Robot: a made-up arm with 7 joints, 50 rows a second.
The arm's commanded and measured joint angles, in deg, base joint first. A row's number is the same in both.
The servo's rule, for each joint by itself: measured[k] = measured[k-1] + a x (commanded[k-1-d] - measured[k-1]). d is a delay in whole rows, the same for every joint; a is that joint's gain. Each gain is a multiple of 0.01, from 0.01 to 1. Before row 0 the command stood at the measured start. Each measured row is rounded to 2 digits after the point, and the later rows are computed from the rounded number. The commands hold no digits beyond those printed.
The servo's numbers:
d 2
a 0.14 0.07 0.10 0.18 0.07 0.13 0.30
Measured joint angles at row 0: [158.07 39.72 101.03 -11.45 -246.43 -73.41 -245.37]
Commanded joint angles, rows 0 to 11: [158.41 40.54 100.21 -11.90 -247.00 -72.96 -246.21]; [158.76 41.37 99.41 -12.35 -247.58 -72.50 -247.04]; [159.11 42.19 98.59 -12.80 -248.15 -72.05 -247.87]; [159.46 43.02 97.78 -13.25 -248.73 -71.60 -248.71]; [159.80 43.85 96.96 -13.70 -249.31 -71.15 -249.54]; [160.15 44.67 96.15 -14.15 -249.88 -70.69 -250.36]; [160.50 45.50 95.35 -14.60 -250.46 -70.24 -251.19]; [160.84 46.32 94.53 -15.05 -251.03 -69.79 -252.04]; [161.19 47.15 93.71 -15.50 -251.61 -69.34 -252.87]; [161.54 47.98 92.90 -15.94 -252.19 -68.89 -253.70]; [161.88 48.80 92.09 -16.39 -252.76 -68.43 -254.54]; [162.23 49.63 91.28 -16.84 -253.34 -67.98 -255.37]
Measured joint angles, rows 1 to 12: [158.07 39.72 101.03 -11.45 -246.43 -73.41 -245.37]; [158.07 39.72 101.03 -11.45 -246.43 -73.41 -245.37]; [158.12 39.78 100.95 -11.53 -246.47 -73.35 -245.62]; [158.21 39.89 100.80 -11.68 -246.55 -73.24 -246.05]; [158.34 40.05 100.58 -11.88 -246.66 -73.09 -246.60]; [158.50 40.26 100.30 -12.13 -246.80 -72.90 -247.23]; [158.68 40.51 99.97 -12.41 -246.98 -72.67 -247.92]; [158.89 40.80 99.59 -12.72 -247.18 -72.41 -248.65]; [159.12 41.13 99.17 -13.06 -247.41 -72.13 -249.41]; [159.36 41.49 98.71 -13.42 -247.66 -71.83 -250.20]; [159.62 41.89 98.21 -13.79 -247.94 -71.51 -251.00]; [159.89 42.32 97.68 -14.18 -248.24 -71.17 -251.81]
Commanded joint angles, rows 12 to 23: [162.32 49.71 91.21 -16.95 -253.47 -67.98 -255.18]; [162.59 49.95 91.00 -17.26 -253.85 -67.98 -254.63]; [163.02 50.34 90.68 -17.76 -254.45 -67.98 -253.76]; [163.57 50.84 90.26 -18.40 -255.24 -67.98 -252.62]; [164.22 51.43 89.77 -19.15 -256.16 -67.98 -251.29]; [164.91 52.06 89.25 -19.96 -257.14 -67.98 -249.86]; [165.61 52.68 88.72 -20.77 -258.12 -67.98 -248.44]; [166.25 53.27 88.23 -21.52 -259.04 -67.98 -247.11]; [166.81 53.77 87.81 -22.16 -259.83 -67.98 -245.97]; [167.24 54.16 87.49 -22.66 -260.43 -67.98 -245.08]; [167.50 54.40 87.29 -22.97 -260.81 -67.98 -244.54]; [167.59 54.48 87.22 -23.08 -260.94 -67.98 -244.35]
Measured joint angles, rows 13 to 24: [160.17 42.77 97.12 -14.58 -248.56 -70.81 -252.63]; [160.46 43.25 96.54 -14.99 -248.89 -70.44 -253.45]; [160.72 43.70 96.01 -15.34 -249.21 -70.12 -253.97]; [160.98 44.14 95.51 -15.69 -249.53 -69.84 -254.17]; [161.27 44.57 95.03 -16.06 -249.87 -69.60 -254.05]; [161.59 45.01 94.55 -16.48 -250.25 -69.39 -253.62]; [161.96 45.46 94.07 -16.96 -250.66 -69.21 -252.92]; [162.37 45.92 93.59 -17.50 -251.11 -69.05 -252.00]; [162.82 46.39 93.10 -18.09 -251.60 -68.91 -250.93]; [163.30 46.87 92.61 -18.71 -252.12 -68.79 -249.78]; [163.79 47.35 92.13 -19.33 -252.66 -68.68 -248.64]; [164.27 47.83 91.67 -19.93 -253.20 -68.59 -247.57]
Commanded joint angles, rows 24 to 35: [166.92 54.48 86.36 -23.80 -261.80 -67.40 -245.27]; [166.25 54.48 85.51 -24.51 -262.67 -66.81 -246.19]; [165.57 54.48 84.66 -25.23 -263.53 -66.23 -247.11]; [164.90 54.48 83.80 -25.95 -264.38 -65.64 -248.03]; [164.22 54.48 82.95 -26.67 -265.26 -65.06 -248.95]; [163.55 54.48 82.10 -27.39 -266.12 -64.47 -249.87]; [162.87 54.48 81.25 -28.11 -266.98 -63.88 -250.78]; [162.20 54.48 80.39 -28.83 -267.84 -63.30 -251.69]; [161.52 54.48 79.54 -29.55 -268.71 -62.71 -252.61]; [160.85 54.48 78.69 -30.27 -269.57 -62.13 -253.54]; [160.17 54.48 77.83 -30.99 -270.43 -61.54 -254.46]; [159.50 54.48 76.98 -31.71 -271.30 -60.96 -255.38]
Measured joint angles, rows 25 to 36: [164.72 48.29 91.23 -20.48 -253.73 -68.51 -246.66]; [165.12 48.72 90.83 -20.95 -254.23 -68.44 -245.97]; [165.37 49.12 90.38 -21.46 -254.76 -68.30 -245.76]; [165.49 49.50 89.89 -22.01 -255.31 -68.11 -245.89]; [165.50 49.85 89.37 -22.59 -255.89 -67.87 -246.26]; [165.42 50.17 88.81 -23.19 -256.48 -67.58 -246.79]; [165.25 50.47 88.22 -23.82 -257.09 -67.25 -247.44]; [165.01 50.75 87.61 -24.46 -257.72 -66.89 -248.17]; [164.71 51.01 86.97 -25.12 -258.37 -66.50 -248.95]; [164.36 51.25 86.31 -25.79 -259.03 -66.08 -249.77]; [163.96 51.48 85.63 -26.47 -259.71 -65.64 -250.62]; [163.52 51.69 84.94 -27.15 -260.40 -65.18 -251.50]
